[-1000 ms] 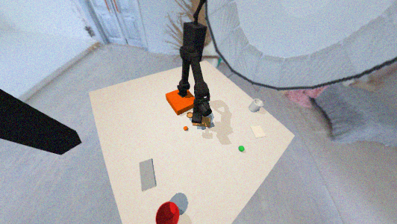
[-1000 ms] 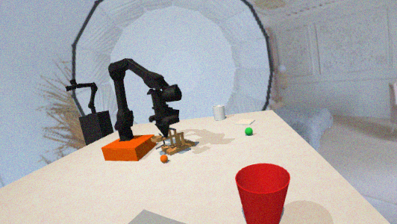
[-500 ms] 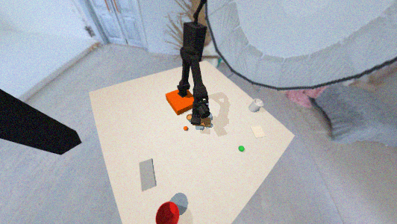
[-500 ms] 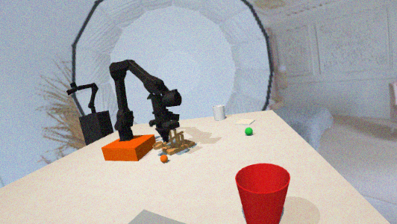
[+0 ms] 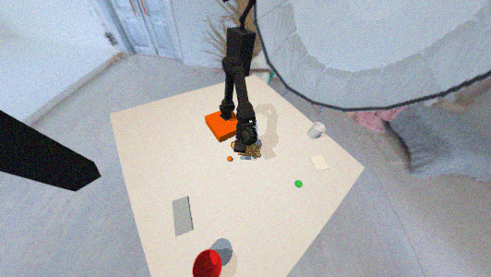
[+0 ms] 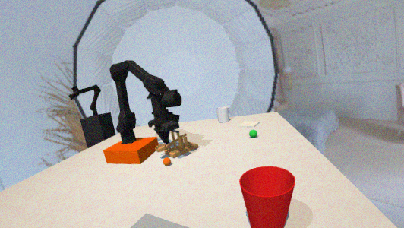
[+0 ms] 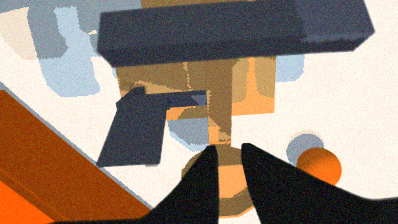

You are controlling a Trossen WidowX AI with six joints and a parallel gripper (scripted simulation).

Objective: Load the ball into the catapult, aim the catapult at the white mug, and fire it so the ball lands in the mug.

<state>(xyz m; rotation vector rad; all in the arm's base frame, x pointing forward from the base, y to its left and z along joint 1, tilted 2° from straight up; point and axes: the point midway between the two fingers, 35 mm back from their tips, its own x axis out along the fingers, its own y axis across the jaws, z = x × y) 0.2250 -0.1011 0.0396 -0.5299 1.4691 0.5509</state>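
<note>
Now: gripper tip 10 mm short of the catapult, 30 mm to the right of it and 10 mm above it. From my gripper tip the other things lie so: orange ball (10 mm ahead, 90 mm to the right, 50 mm below); then grey flat plate (60 mm ahead, 440 mm to the right, 60 mm below); then green ball (400 mm ahead, 90 mm to the left, 40 mm below).
</note>
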